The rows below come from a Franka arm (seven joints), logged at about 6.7 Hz.
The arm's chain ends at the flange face. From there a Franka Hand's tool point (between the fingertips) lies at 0.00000 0.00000 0.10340 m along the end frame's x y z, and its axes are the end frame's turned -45 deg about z.
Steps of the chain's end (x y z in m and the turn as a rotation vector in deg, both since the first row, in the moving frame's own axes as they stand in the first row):
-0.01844 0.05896 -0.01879 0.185 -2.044 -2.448
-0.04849 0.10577 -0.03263 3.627 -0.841 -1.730
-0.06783 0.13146 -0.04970 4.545 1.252 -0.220
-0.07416 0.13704 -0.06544 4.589 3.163 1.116
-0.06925 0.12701 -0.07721 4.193 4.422 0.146
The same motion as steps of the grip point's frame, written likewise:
-0.05716 0.02586 -0.01886 1.576 -1.315 -2.448
-0.10561 0.03475 -0.03285 3.159 1.970 -1.730
-0.13354 0.04078 -0.05005 2.329 4.099 -0.220
-0.13945 0.04274 -0.06593 1.008 5.481 1.116
-0.12780 0.04115 -0.07779 -0.162 6.092 0.146

